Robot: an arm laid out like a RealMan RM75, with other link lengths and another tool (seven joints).
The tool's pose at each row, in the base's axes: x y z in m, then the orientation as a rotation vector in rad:
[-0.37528, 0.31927, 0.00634, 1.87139, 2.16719, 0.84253]
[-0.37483, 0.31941, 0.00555, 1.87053, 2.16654, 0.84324]
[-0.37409, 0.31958, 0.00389, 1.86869, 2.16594, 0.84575]
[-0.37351, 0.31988, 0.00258, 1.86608, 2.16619, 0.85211]
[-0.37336, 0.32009, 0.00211, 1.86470, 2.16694, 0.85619]
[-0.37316, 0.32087, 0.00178, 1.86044, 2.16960, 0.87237]
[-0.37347, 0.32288, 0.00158, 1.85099, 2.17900, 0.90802]
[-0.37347, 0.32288, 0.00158, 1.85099, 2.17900, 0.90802]
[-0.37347, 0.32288, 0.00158, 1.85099, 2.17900, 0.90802]
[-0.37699, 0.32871, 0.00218, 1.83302, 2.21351, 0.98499]
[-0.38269, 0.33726, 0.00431, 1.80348, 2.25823, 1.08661]
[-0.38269, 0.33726, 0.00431, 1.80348, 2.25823, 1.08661]
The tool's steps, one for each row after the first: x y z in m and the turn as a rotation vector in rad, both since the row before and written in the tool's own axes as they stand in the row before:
[-0.00015, 0.00000, 0.00091, -0.00099, -0.00013, -0.00032]
[-0.00039, -0.00019, 0.00177, -0.00195, 0.00076, -0.00074]
[-0.00015, -0.00015, 0.00145, -0.00296, 0.00341, -0.00093]
[0.00005, -0.00010, 0.00052, -0.00140, 0.00259, -0.00053]
[0.00062, 0.00005, 0.00061, -0.00519, 0.01040, -0.00124]
[0.00191, -0.00025, 0.00067, -0.00899, 0.02500, -0.00341]
[0.00000, 0.00000, 0.00000, 0.00000, 0.00000, 0.00000]
[0.00000, 0.00000, 0.00000, 0.00000, 0.00000, 0.00000]
[0.00643, -0.00232, -0.00011, -0.00814, 0.06284, -0.00790]
[0.00998, -0.00312, -0.00083, -0.01065, 0.08220, -0.01246]
[0.00000, 0.00000, 0.00000, 0.00000, 0.00000, 0.00000]

